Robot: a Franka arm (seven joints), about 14 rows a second.
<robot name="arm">
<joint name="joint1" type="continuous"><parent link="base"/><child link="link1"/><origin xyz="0 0 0.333" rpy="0 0 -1.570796"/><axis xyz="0 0 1"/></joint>
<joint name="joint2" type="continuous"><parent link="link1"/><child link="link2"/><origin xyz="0 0 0" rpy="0 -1.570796 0"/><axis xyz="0 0 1"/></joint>
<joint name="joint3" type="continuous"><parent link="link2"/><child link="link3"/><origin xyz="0.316 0 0" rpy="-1.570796 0 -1.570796"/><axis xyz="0 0 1"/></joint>
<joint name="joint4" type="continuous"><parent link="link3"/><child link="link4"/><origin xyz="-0.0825 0 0" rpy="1.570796 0 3.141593"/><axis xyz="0 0 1"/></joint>
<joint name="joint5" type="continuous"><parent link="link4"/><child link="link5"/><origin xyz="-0.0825 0.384 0" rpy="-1.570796 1.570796 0"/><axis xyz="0 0 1"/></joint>
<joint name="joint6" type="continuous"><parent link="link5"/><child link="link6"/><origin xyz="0 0 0" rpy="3.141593 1.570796 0"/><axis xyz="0 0 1"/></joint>
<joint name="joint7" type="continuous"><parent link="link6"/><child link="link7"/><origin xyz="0 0.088 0" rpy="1.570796 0 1.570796"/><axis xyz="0 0 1"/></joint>
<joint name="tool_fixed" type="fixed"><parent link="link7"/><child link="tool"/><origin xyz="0 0 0.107"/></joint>
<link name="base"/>
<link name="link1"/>
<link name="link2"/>
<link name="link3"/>
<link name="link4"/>
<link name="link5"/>
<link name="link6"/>
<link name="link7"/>
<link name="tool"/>
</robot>
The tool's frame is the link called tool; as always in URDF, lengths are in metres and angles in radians. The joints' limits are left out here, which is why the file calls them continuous.
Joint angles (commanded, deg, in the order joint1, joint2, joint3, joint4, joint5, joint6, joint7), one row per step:
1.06 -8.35 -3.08 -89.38 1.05 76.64 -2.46
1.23 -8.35 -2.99 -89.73 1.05 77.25 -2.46
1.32 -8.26 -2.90 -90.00 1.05 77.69 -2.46
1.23 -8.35 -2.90 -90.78 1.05 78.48 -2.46
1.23 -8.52 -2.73 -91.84 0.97 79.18 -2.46
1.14 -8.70 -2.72 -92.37 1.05 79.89 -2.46
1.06 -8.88 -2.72 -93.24 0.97 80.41 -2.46
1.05 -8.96 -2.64 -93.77 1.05 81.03 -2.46
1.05 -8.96 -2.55 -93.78 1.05 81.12 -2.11
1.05 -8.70 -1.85 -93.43 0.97 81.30 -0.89
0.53 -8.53 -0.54 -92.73 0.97 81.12 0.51
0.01 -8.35 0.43 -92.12 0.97 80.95 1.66
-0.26 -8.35 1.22 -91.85 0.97 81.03 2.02
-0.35 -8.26 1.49 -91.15 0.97 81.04 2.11
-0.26 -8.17 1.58 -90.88 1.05 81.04 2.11
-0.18 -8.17 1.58 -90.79 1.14 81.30 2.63
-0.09 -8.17 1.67 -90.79 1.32 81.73 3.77
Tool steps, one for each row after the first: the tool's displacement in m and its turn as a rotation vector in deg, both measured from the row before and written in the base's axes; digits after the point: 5 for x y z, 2 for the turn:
0.00144 0.00222 -0.00187 -0.02 -0.26 0.25
0.00158 0.00158 -0.00225 -0.02 -0.08 0.17
0.00129 -0.00081 -0.00425 0.00 -0.10 -0.10
0.00071 0.00138 -0.00592 -0.09 0.19 0.15
0.00044 -0.00056 -0.00166 0.08 -0.36 -0.08
0.00009 -0.00087 -0.00464 -0.07 0.17 -0.09
0.00083 0.00079 -0.00265 0.07 -0.17 0.07
0.00020 0.00083 0.00005 -0.04 -0.07 -0.26
0.00192 0.00635 0.00085 -0.28 -0.24 -0.54
0.00056 0.00777 0.00389 -0.28 -0.32 -0.62
0.00057 0.00460 0.00306 -0.20 -0.24 -0.71
0.00001 0.00507 0.00224 -0.13 -0.34 0.15
0.00031 0.00176 0.00480 -0.03 -0.62 0.09
0.00040 0.00178 0.00137 0.07 -0.18 0.19
0.00044 0.00088 0.00110 0.08 -0.34 -0.43
0.00075 0.00200 0.00065 0.16 -0.41 -0.94

